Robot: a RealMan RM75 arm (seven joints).
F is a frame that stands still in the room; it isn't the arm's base.
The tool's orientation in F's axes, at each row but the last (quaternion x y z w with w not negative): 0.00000, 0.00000, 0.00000, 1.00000; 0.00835, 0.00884, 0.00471, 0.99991; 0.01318, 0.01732, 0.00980, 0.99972; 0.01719, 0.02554, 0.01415, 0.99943; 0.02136, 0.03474, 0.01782, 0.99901; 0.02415, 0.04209, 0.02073, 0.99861; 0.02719, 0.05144, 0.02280, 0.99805; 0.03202, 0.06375, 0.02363, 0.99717
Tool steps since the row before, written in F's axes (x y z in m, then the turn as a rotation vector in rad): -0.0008, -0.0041, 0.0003, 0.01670, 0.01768, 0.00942; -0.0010, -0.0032, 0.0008, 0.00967, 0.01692, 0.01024; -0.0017, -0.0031, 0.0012, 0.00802, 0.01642, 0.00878; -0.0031, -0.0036, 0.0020, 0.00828, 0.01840, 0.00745; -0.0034, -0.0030, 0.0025, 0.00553, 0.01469, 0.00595; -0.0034, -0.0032, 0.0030, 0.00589, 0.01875, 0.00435; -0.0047, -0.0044, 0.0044, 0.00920, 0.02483, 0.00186; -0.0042, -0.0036, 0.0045, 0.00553, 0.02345, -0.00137
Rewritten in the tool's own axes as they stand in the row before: -0.0008, -0.0041, 0.0003, 0.01670, 0.01768, 0.00942; -0.0010, -0.0032, 0.0008, 0.00965, 0.01700, 0.01013; -0.0018, -0.0030, 0.0012, 0.00804, 0.01649, 0.00862; -0.0033, -0.0034, 0.0020, 0.00843, 0.01842, 0.00724; -0.0037, -0.0028, 0.0024, 0.00565, 0.01474, 0.00571; -0.0038, -0.0029, 0.0028, 0.00632, 0.01870, 0.00396; -0.0053, -0.0039, 0.0041, 0.01015, 0.02448, 0.00151; -0.0049, -0.0031, 0.0041, 0.00685, 0.02305, -0.00207
